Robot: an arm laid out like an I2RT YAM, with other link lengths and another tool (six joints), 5 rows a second.
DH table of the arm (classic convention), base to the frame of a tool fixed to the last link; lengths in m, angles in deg. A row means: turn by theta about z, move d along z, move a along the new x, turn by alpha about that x. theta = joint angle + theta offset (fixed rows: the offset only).
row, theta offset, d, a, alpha
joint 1, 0.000, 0.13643, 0.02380, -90.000
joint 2, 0.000, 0.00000, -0.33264, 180.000
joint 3, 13.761, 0.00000, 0.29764, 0.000
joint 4, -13.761, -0.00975, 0.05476, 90.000
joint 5, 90.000, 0.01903, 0.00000, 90.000
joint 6, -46.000, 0.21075, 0.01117, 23.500
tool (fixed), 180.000, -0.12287, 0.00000, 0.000
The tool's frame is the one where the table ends.
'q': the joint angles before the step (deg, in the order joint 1, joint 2, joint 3, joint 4, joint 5, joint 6). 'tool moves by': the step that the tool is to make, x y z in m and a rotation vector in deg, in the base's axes. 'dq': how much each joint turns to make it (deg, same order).
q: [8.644, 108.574, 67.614, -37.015, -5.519, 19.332]
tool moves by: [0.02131, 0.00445, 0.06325, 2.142, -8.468, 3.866]
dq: [0.023, -4.807, 7.083, -3.584, -1.880, -3.475]
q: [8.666, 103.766, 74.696, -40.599, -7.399, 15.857]
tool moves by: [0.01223, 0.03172, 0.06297, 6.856, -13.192, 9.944]
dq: [2.689, -5.989, 4.219, 3.125, -7.256, -4.524]
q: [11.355, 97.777, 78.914, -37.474, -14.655, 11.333]
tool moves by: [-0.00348, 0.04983, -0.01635, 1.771, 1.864, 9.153]
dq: [6.032, 2.513, 0.065, 0.657, -3.520, -1.508]
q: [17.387, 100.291, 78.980, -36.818, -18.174, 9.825]
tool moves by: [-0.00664, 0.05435, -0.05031, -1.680, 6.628, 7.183]
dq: [6.951, 7.191, -0.001, 0.460, -0.808, 0.175]
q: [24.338, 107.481, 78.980, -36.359, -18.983, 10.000]
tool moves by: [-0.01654, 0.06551, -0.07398, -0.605, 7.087, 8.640]
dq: [7.803, 10.207, -0.023, 3.805, -2.929, 0.284]
